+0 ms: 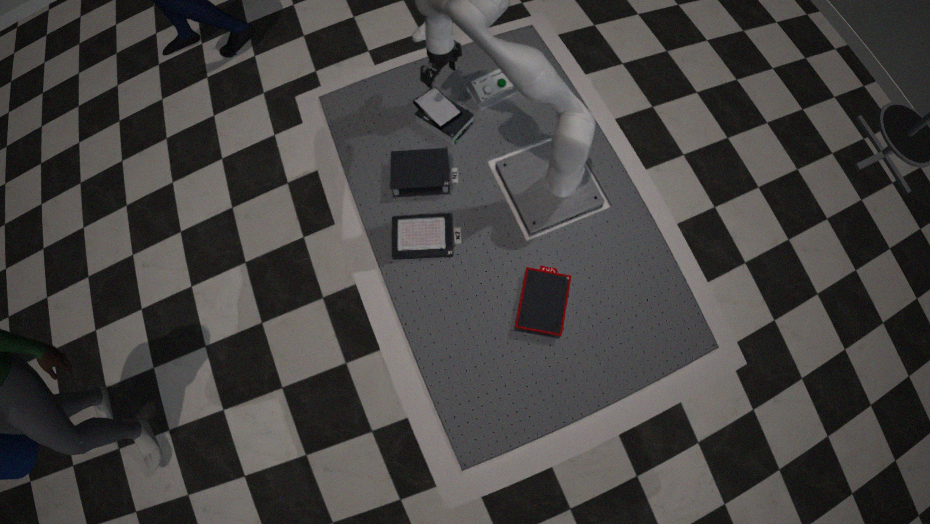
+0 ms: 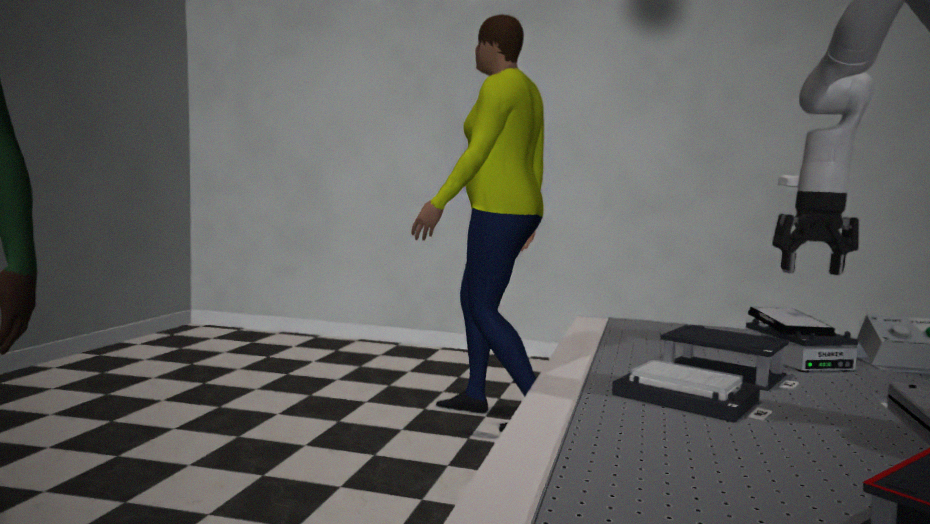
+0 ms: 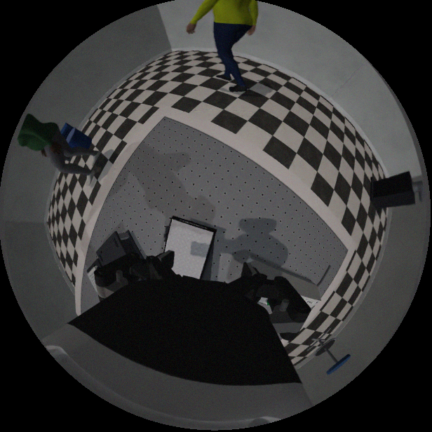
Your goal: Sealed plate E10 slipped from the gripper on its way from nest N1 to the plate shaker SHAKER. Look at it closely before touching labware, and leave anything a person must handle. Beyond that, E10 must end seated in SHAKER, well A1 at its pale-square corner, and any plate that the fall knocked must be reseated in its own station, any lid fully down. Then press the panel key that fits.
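Seen in the pictures: gripper, fingertip midpoint: (image 1: 442, 77) (image 2: 811, 273); arm's base, link origin: (image 1: 561, 182).
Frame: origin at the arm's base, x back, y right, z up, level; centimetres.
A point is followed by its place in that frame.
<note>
A light-topped plate with a dark rim (image 1: 437, 106) @[x -19.4, y 37.4, z 4.6 cm] (image 2: 795, 318) @[x -18.7, y 36.6, z 4.5 cm] (image 3: 190, 246) lies tilted on SHAKER (image 1: 463, 126) @[x -15.9, y 28.7, z 2.4 cm] (image 2: 827, 358) @[x -16.0, y 28.8, z -0.6 cm], one end raised; its label and A1 corner cannot be read. SHAKER's display glows green. My gripper (image 1: 440, 70) @[x -15.4, y 41.0, z 12.1 cm] (image 2: 811, 264) @[x -15.4, y 41.0, z 12.1 cm] (image 3: 207, 264) is open and empty, well above the plate. Nest N1 (image 1: 419, 167) @[x -33.1, y 22.5, z 2.9 cm] (image 2: 722, 341) @[x -34.2, y 18.9, z 2.9 cm] has a dark top on posts; no plate shows on it. A clear plate with pinkish wells (image 1: 421, 233) @[x -41.6, y 5.4, z 0.8 cm] (image 2: 686, 377) @[x -41.9, y 3.0, z 0.7 cm] sits in nest N2 (image 1: 396, 254) @[x -50.1, y 4.2, z -0.9 cm] (image 2: 676, 400) @[x -43.5, y 0.0, z -1.7 cm] and looks level. The panel (image 1: 481, 96) @[x -5.7, y 35.3, z 2.7 cm] (image 2: 894, 344) @[x -4.4, y 34.3, z 1.6 cm] shows a green key (image 1: 501, 82) @[x 1.9, y 36.2, z 4.1 cm].
A red-edged dark stand (image 1: 543, 302) @[x -23.4, y -27.0, z 1.1 cm] (image 2: 911, 478) @[x -28.4, y -26.4, z 1.1 cm] is toward the other end of the table. The arm's base plate (image 1: 530, 201) @[x -10.8, y -0.6, z -0.5 cm] lies between it and the panel. A person in yellow (image 2: 507, 143) (image 3: 233, 11) and a person in green (image 2: 14, 195) (image 3: 37, 132) are beyond the table edges.
</note>
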